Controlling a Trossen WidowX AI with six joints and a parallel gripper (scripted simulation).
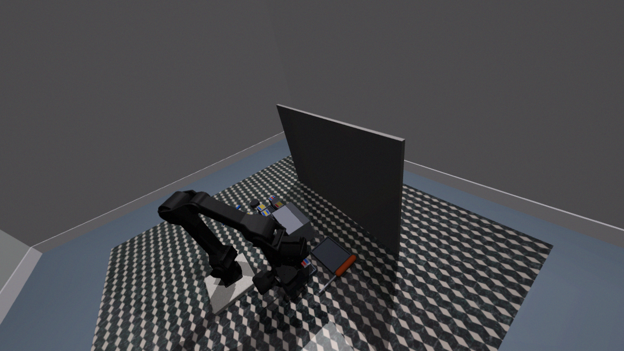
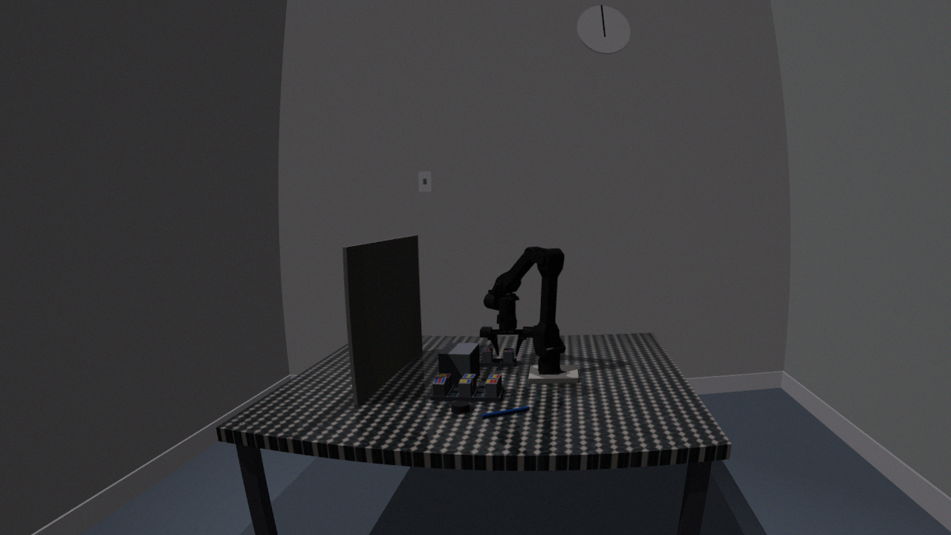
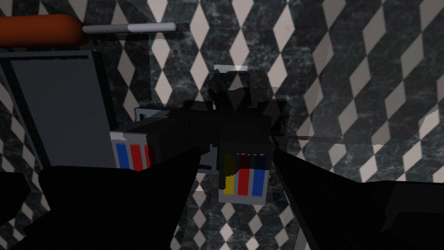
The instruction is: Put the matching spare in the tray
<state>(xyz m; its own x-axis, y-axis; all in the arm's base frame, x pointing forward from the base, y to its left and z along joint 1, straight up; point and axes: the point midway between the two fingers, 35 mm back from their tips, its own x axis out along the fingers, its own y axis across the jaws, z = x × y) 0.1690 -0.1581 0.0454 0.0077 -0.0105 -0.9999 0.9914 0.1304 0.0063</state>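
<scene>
The grey spare block is 1 cm above my gripper tip. Also, from my gripper tip: grey tray (18 cm ahead, 1 cm to the left, 3 cm below); then grey mounted unit (12 cm ahead, 20 cm to the left, 2 cm above); then tall grey panel (35 cm ahead, 20 cm to the left, 19 cm above).
</scene>
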